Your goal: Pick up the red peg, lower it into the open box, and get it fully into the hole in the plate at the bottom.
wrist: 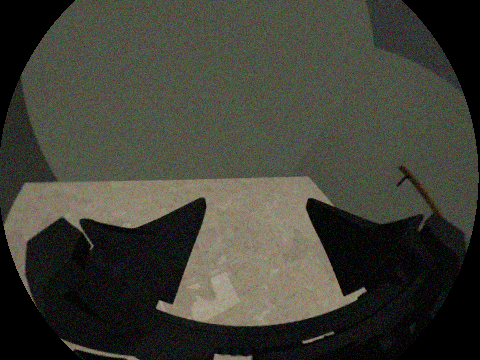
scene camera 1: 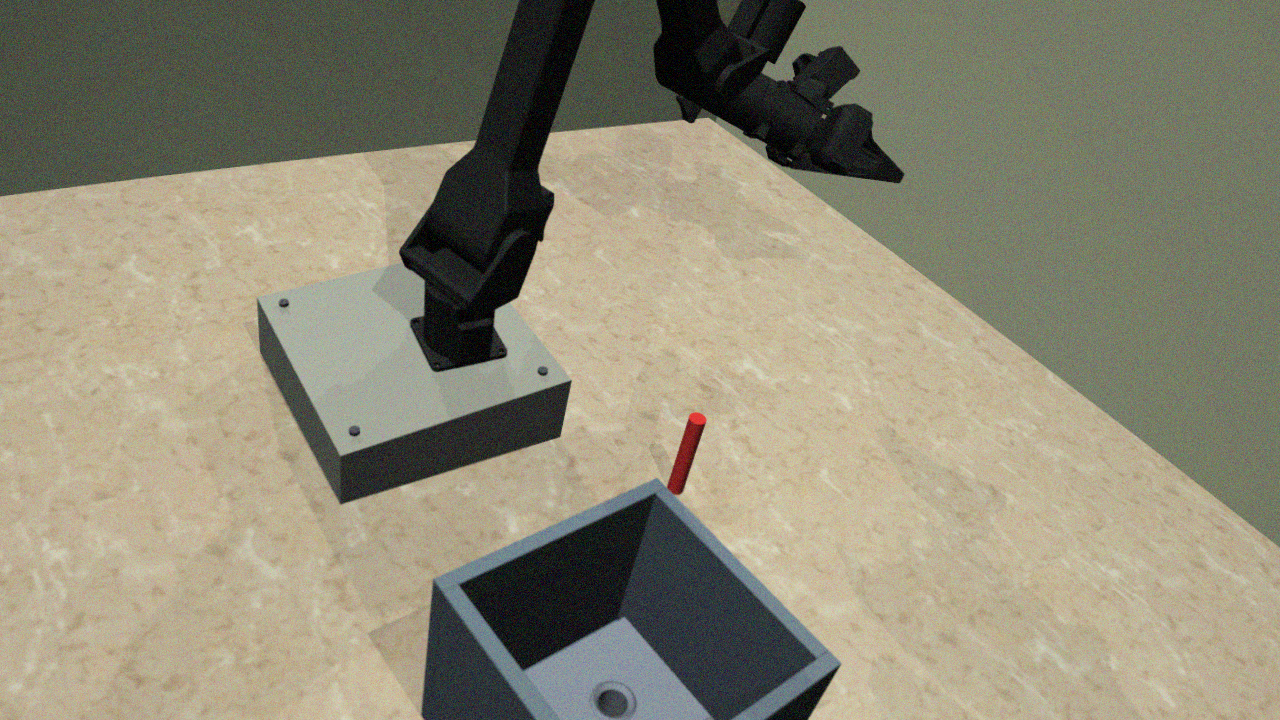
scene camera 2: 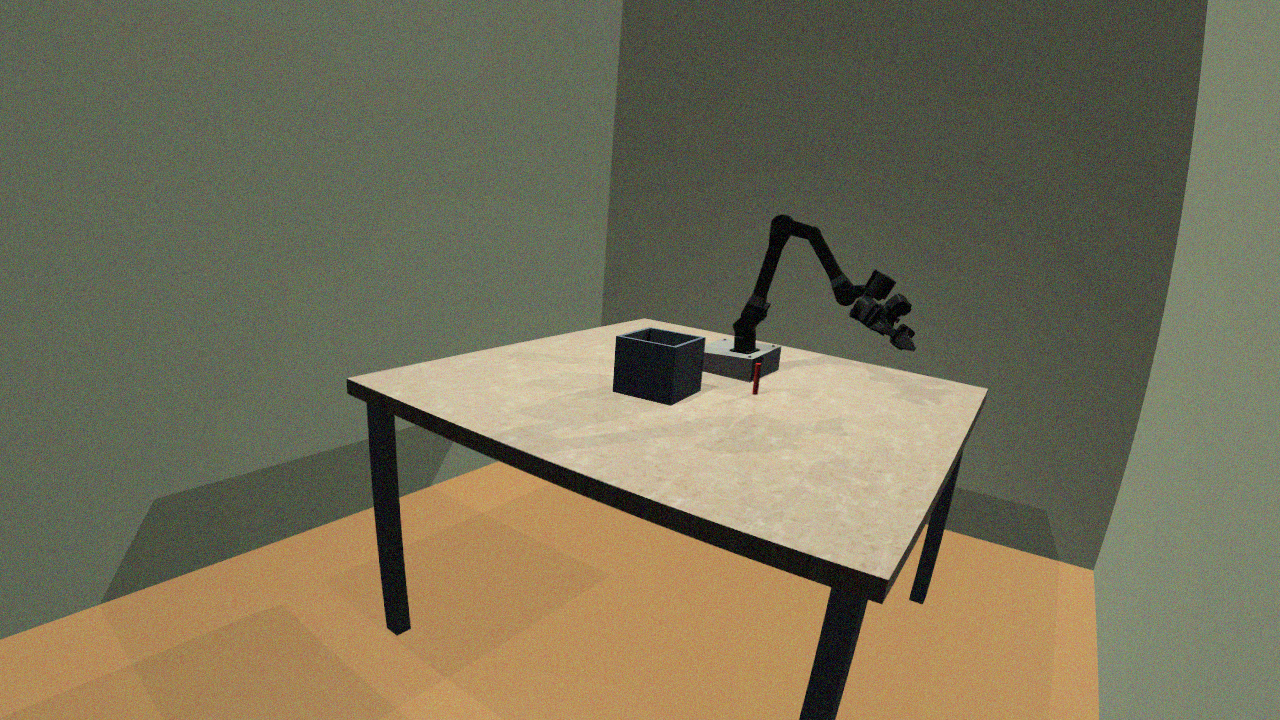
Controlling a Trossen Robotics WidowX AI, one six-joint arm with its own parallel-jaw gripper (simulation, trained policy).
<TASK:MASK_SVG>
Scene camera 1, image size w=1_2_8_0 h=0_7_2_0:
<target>my gripper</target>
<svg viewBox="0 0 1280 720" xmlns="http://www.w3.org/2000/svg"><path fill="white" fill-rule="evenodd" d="M739 128L744 131L743 135L751 139L757 138L766 143L765 148L768 158L782 166L801 171L900 183L904 177L901 169L873 140L873 113L857 104L841 104L833 107L834 103L828 100L850 79L855 79L860 72L841 47L827 48L819 52L817 57L808 53L800 55L792 62L795 73L794 81L787 81L786 83L768 77L768 87L759 107L750 120L742 128Z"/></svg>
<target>box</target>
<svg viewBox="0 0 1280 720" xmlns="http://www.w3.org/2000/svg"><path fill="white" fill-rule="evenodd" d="M842 663L656 478L491 554L486 554L444 575L433 578L421 716L424 720L559 720L524 672L624 617L714 720L809 720Z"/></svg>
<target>red peg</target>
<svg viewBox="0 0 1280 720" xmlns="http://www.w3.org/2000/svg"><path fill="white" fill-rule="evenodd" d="M701 413L691 413L689 415L667 486L674 495L682 494L707 421L706 417Z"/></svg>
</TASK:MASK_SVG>
